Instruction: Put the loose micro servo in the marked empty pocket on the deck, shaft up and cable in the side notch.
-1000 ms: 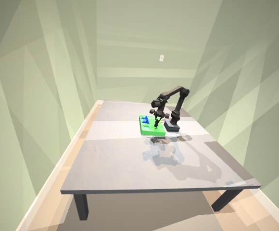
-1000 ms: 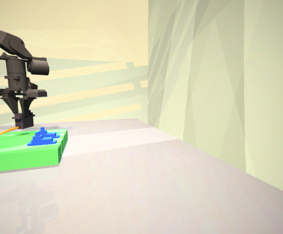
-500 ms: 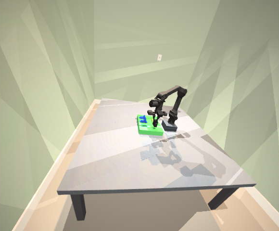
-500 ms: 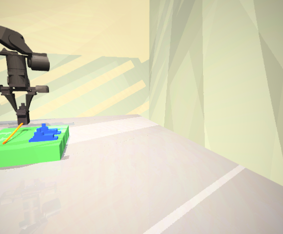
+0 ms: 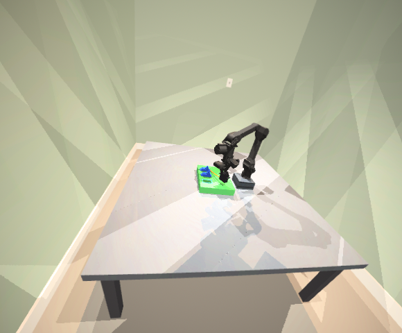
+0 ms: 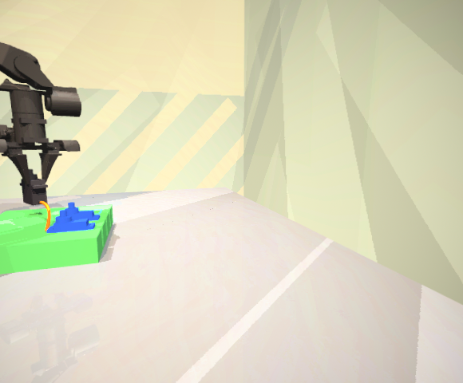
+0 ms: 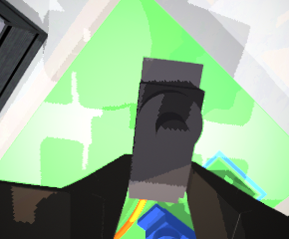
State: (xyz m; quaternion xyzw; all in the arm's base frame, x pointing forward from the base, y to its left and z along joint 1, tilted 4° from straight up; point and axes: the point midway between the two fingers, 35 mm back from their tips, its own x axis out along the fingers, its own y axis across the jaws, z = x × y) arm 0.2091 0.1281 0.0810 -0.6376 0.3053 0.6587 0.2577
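The green deck lies 10 cm below my gripper tip and 8 cm to the right of it.
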